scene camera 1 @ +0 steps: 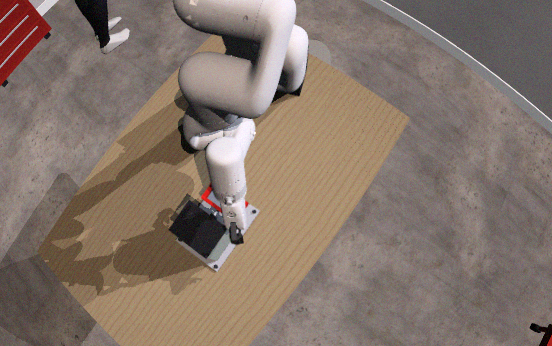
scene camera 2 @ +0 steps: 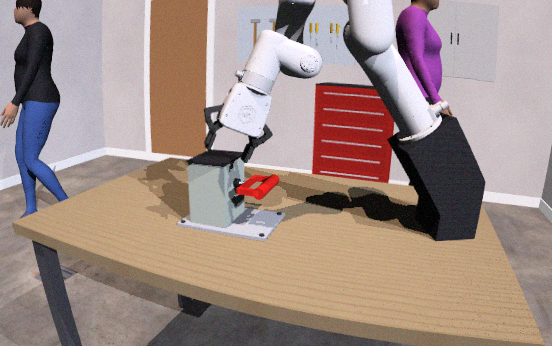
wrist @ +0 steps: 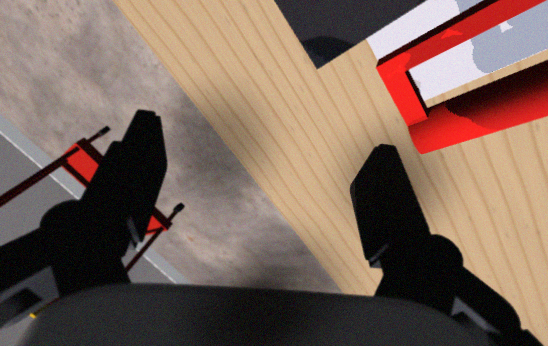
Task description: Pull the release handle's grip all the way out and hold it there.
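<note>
The release handle [scene camera 1: 212, 204] [scene camera 2: 266, 186] [wrist: 440, 136] is a red frame with a thick round grip bar. It sticks out level from one side of a grey-green box [scene camera 2: 207, 195] with a black lid [scene camera 1: 200, 229] [scene camera 2: 215, 158]. The box stands upright on a pale base plate [scene camera 1: 212, 261] [scene camera 2: 252, 229]. My gripper [scene camera 1: 236, 236] [scene camera 2: 227, 154] [wrist: 267, 153] is open and empty, tilted, with its fingertips around lid height in scene camera 2. In the wrist view the right finger is near the grip's end but apart from it. The arm partly hides the handle in scene camera 1.
The wooden table [scene camera 1: 320, 165] [scene camera 2: 325, 270] [wrist: 240, 100] bears the box and the arm's black base [scene camera 2: 450, 185]. A red drawer cabinet [scene camera 2: 352, 132] stands behind the table. One person in black and blue [scene camera 2: 37, 100] stands at the left, another in purple [scene camera 2: 422, 50] at the back.
</note>
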